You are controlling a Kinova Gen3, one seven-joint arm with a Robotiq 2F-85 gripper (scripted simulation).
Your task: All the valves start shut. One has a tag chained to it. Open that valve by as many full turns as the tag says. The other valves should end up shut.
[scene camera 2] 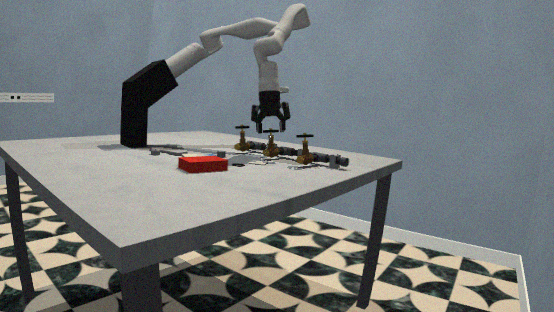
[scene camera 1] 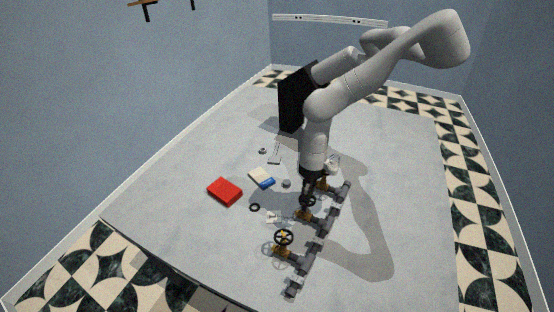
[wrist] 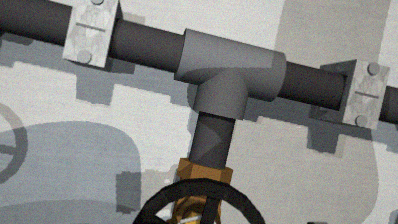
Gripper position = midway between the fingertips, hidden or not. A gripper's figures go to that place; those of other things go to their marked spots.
My gripper [scene camera 2: 270,132] is 1.20 m from the lens. A red box [scene camera 2: 200,164] is 0.92 m from the lens.
